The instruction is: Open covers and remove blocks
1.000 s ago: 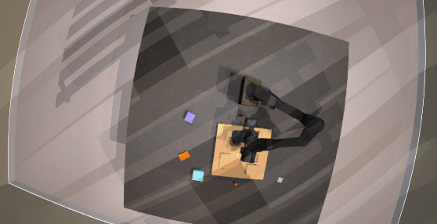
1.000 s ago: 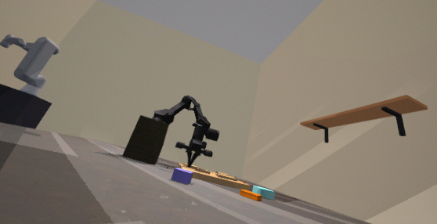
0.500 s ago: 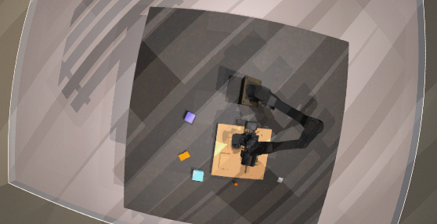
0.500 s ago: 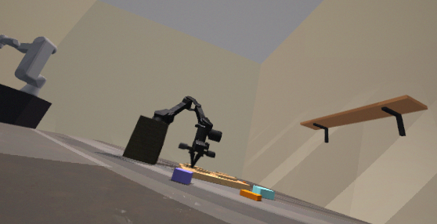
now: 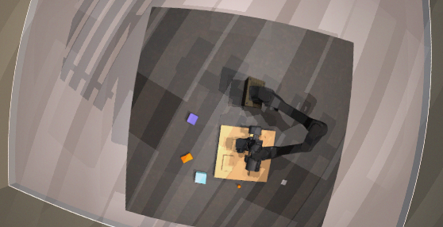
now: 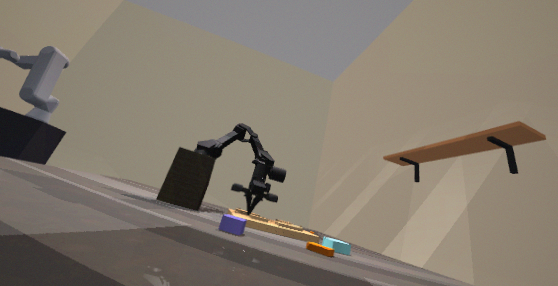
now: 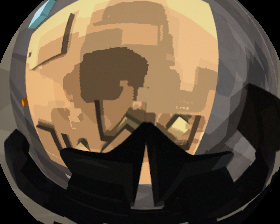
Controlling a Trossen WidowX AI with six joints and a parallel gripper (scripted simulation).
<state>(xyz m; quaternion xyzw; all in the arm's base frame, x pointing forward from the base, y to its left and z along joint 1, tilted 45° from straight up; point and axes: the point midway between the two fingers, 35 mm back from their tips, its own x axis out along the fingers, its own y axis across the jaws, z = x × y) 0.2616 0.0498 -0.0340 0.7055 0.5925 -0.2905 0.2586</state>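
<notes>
The puzzle board is 70 mm ahead of my gripper tip and 30 mm to the right of it. Round my gripper tip: purple block: 310 mm to the right, 110 mm behind, 10 mm below; then small grey piece: 250 mm ahead, 220 mm to the left, 20 mm below; then tiny orange piece: 260 mm ahead, 50 mm to the right, 10 mm below.
</notes>
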